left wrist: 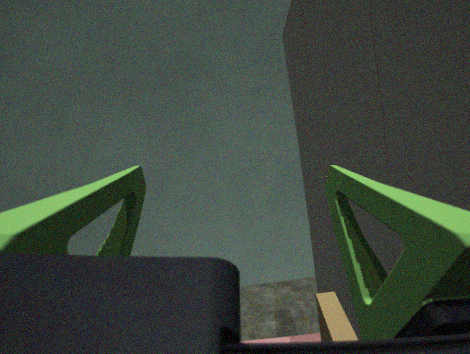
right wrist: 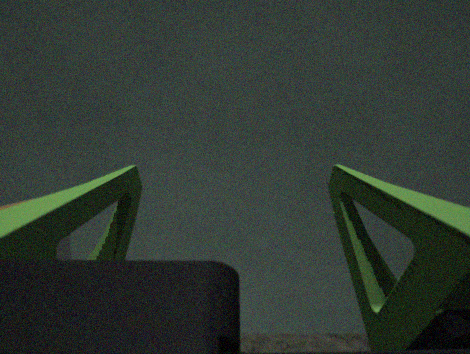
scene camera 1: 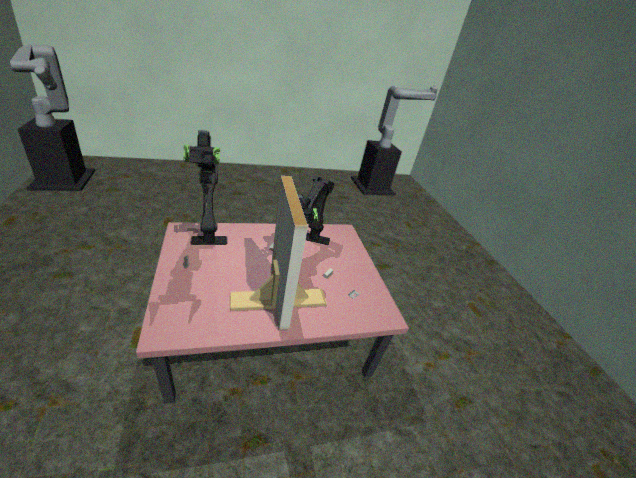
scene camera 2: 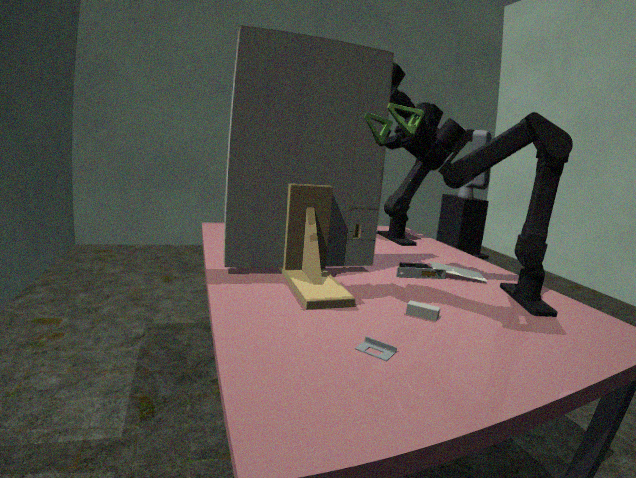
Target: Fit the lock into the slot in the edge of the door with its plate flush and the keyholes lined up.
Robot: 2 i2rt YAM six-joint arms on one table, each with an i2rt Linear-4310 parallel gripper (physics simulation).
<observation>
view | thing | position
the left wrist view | my left gripper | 235, 176
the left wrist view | wooden stand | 334, 324
</observation>
